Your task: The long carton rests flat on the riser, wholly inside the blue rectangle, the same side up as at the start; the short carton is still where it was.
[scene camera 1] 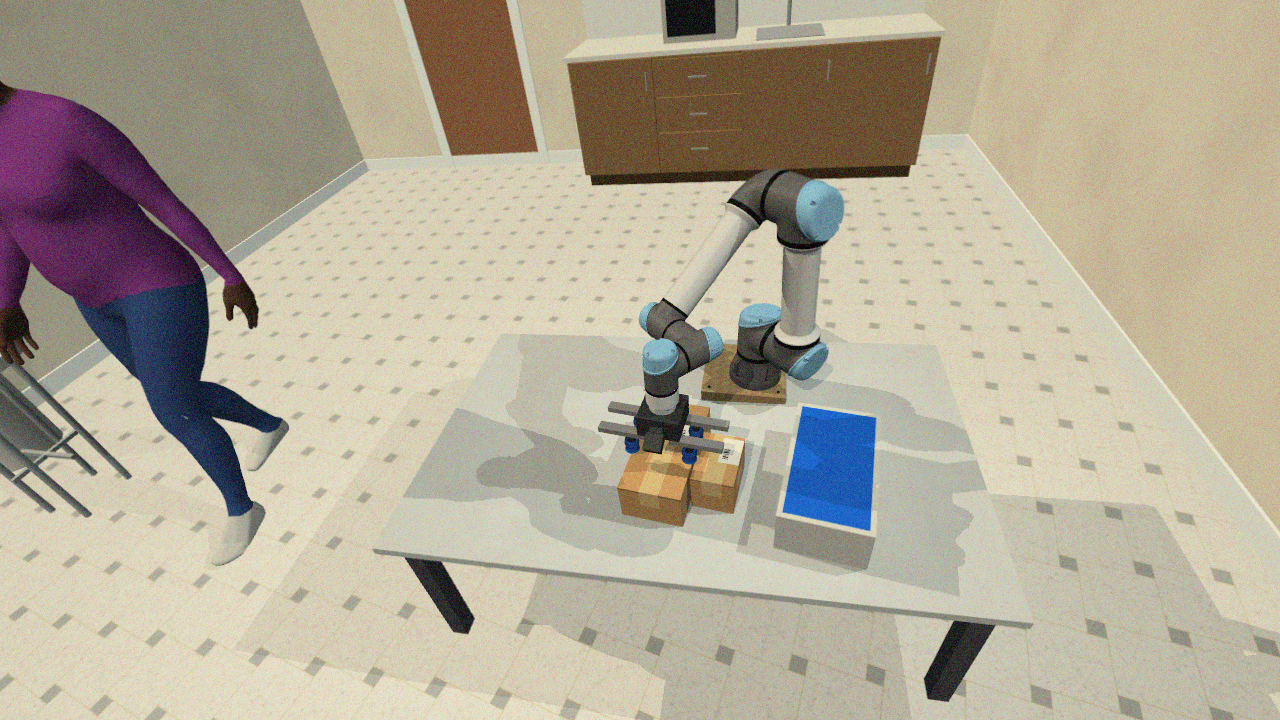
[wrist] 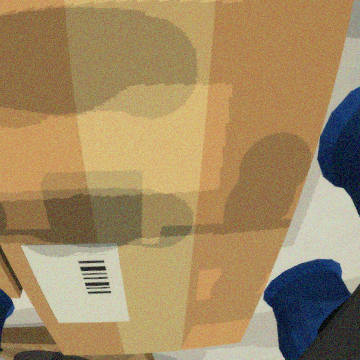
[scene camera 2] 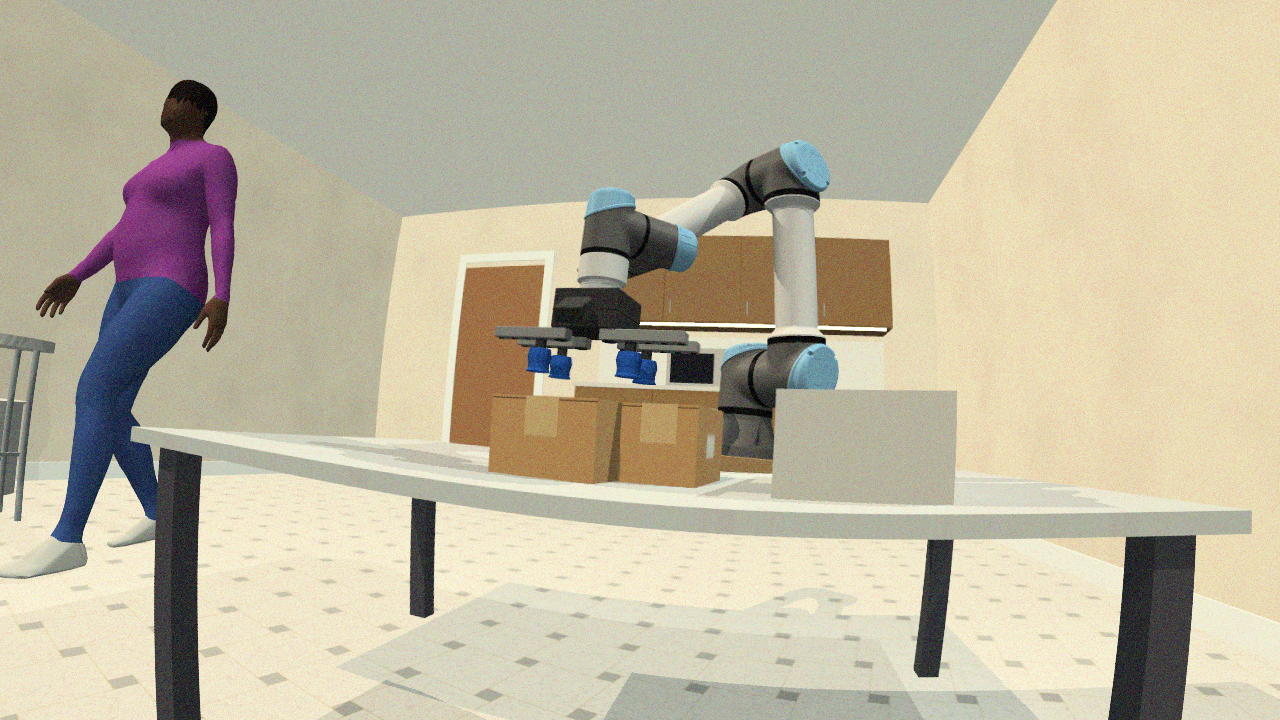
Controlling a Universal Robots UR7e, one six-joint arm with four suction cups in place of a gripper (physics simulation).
Scene:
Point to a grey riser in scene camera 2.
873, 446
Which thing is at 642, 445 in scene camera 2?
A short carton.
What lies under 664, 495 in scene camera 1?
A long carton.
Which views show the long carton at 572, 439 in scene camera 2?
Scene camera 1, the wrist view and scene camera 2: all of them.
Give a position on the suction head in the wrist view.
301, 297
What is the suction head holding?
Nothing.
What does the long carton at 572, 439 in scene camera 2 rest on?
The table.

